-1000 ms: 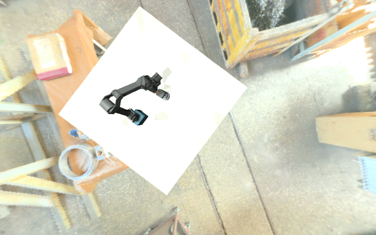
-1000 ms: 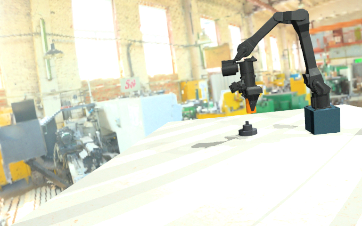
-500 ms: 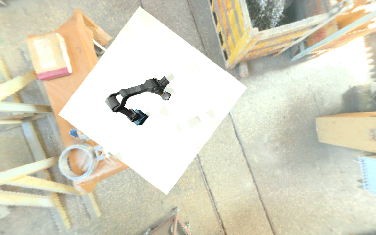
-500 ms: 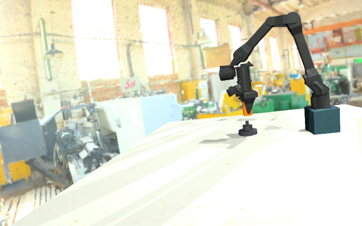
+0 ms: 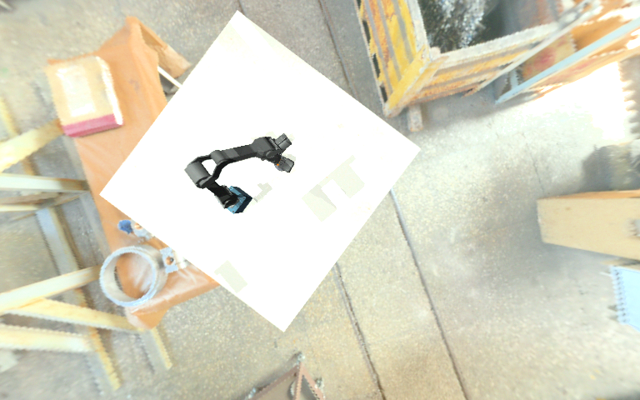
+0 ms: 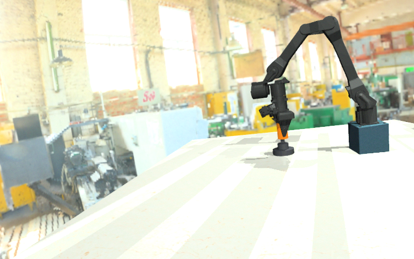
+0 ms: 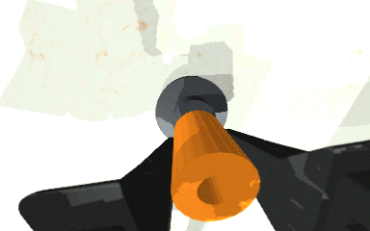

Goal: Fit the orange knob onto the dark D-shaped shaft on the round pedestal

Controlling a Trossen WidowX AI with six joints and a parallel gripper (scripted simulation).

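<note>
Now: the orange knob 20 mm above my gripper tip. From my gripper tip the other things lie so: round pedestal (40 mm below).
</note>
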